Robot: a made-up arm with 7 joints.
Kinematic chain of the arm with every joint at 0, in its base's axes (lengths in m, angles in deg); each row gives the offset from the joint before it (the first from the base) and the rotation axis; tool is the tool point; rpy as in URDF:
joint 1: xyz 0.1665 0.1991 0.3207 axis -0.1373 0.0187 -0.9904
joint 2: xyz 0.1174 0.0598 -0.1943 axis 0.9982 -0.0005 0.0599
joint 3: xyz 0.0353 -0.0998 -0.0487 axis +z
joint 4: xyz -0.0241 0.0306 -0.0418 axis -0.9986 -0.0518 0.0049
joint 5: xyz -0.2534 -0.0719 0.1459 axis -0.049 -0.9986 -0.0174
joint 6: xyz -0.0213 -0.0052 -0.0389 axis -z
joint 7: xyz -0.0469 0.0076 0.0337 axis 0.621 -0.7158 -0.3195
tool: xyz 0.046 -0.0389 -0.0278 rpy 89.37 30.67 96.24
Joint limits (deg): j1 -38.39..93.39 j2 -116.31..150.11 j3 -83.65..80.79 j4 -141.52..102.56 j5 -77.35..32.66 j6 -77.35..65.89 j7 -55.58..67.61
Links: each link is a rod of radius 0.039 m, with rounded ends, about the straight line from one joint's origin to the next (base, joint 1, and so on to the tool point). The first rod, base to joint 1, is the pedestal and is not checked.
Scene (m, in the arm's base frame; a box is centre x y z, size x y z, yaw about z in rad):
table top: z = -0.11
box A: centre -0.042 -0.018 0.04 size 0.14 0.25 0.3 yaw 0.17
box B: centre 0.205 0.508 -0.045 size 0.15 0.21 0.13 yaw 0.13
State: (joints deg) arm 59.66 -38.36 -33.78 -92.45 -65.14 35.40 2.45
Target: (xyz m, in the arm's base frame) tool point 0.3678 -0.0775 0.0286
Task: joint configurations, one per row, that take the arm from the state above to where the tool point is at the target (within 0.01 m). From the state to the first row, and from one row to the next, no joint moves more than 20 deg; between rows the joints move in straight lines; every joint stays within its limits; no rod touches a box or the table.
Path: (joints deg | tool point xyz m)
1: 58.91 -43.50 -25.30 -78.04 -45.58 39.61 -0.94 | -0.0433 0.3069 0.0876
2: 58.16 -48.63 -16.82 -63.64 -26.02 43.82 -4.33 | -0.0405 0.3083 0.1592
3: 57.41 -53.77 -8.34 -49.23 -6.46 48.02 -7.72 | -0.0245 0.3037 0.2201
4: 56.67 -58.90 0.13 -34.83 13.10 52.23 -11.11 | 0.0014 0.2945 0.2710
5: 55.92 -64.04 8.61 -20.42 32.66 56.44 -14.49 | 0.0363 0.2832 0.3129
6: 37.06 -62.35 13.02 -26.01 23.63 53.18 -11.94 | 0.0048 0.2154 0.3383
7: 18.19 -60.67 17.42 -31.59 14.60 49.93 -9.38 | 0.0081 0.1336 0.3575
8: -0.67 -58.98 21.82 -37.17 5.56 46.67 -6.82 | 0.0509 0.0555 0.3693
9: -19.53 -57.30 26.22 -42.76 -3.47 43.41 -4.26 | 0.1295 0.0003 0.3738
10: -38.39 -55.61 30.63 -48.34 -12.50 40.16 -1.71 | 0.2313 -0.0155 0.3722
11: -38.39 -43.54 30.94 -54.27 -28.71 37.50 1.62 | 0.2789 -0.0579 0.3097
12: -38.39 -31.47 31.26 -60.20 -44.93 34.84 4.96 | 0.3211 -0.0851 0.2288
13: -38.39 -19.40 31.57 -66.13 -61.14 32.18 8.29 | 0.3524 -0.0928 0.1329
14: -38.39 -7.33 31.89 -72.06 -77.35 29.52 11.62 | 0.3678 -0.0775 0.0286

